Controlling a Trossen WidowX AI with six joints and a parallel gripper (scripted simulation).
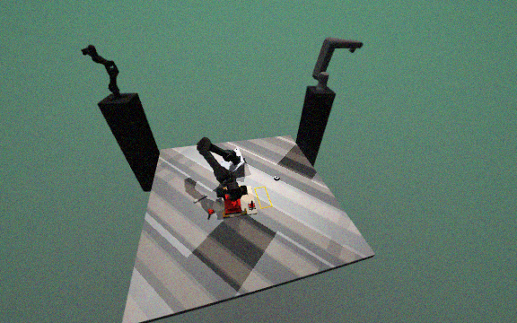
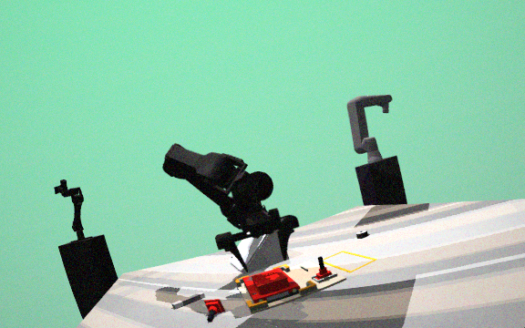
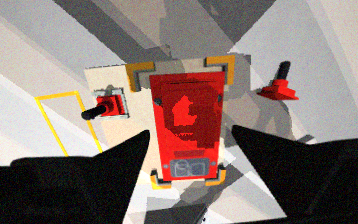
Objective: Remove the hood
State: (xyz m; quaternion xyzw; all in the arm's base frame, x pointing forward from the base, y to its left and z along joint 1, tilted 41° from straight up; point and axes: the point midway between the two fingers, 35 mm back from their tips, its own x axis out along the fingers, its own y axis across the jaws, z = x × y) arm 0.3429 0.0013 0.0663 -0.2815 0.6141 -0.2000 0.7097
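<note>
The red hood lies 40 mm below my gripper tip. The rest, counted from my gripper tip: black post 130 mm to the left, 40 mm below, 10 mm ahead.
</note>
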